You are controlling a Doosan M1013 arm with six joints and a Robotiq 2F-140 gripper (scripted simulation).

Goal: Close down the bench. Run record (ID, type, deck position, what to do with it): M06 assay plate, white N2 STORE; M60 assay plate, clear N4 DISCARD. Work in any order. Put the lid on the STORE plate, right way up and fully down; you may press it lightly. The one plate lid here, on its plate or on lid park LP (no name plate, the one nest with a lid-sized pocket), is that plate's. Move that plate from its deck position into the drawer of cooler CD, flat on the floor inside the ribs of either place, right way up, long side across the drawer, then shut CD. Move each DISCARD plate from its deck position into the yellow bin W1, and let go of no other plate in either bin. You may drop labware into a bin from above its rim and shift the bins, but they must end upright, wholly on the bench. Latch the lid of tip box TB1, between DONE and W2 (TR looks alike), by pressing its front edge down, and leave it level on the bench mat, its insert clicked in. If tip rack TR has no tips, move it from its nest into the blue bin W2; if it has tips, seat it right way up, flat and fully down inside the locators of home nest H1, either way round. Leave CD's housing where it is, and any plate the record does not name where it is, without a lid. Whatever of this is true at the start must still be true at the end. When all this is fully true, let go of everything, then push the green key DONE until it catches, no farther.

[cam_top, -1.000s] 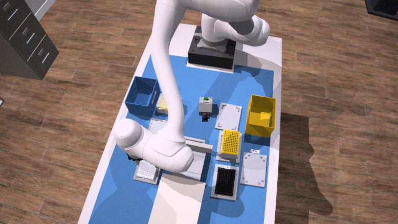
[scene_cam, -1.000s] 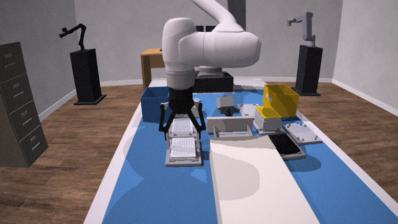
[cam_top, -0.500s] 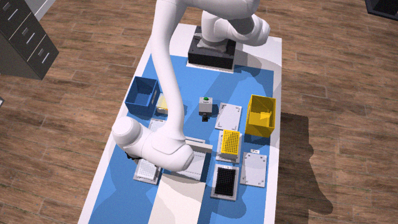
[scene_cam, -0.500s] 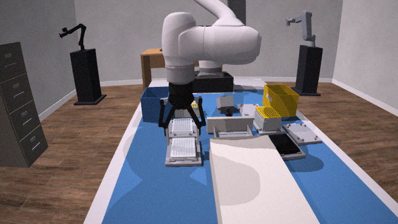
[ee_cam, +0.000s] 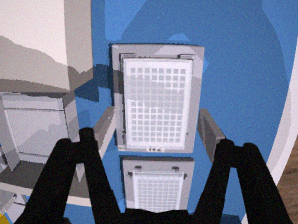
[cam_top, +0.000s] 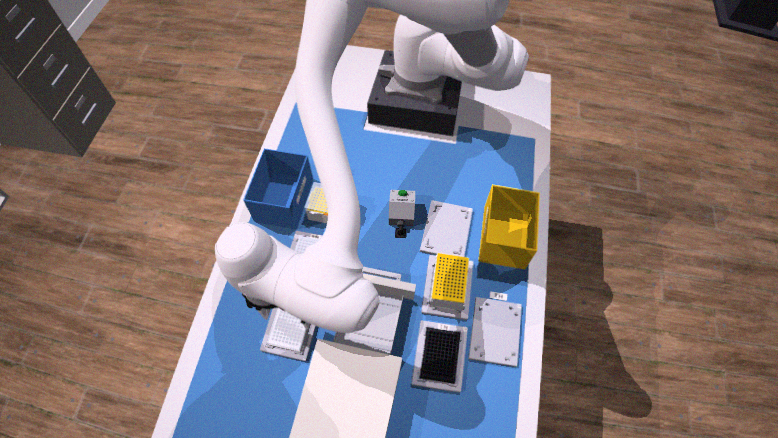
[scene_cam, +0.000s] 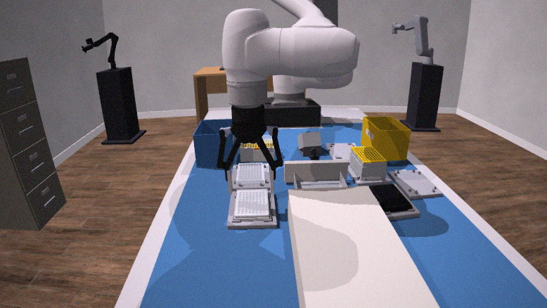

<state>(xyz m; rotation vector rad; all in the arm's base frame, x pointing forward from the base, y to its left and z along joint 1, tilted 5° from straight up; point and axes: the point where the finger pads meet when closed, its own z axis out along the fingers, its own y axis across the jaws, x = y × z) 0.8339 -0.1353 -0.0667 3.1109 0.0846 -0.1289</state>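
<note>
Right now my hand is 60 mm above the clear plate lid. Round my hand: white plate M06: 60 mm below; nest N2: 80 mm below; clear assay plate: 180 mm behind, 20 mm to the right, 60 mm below.
</note>
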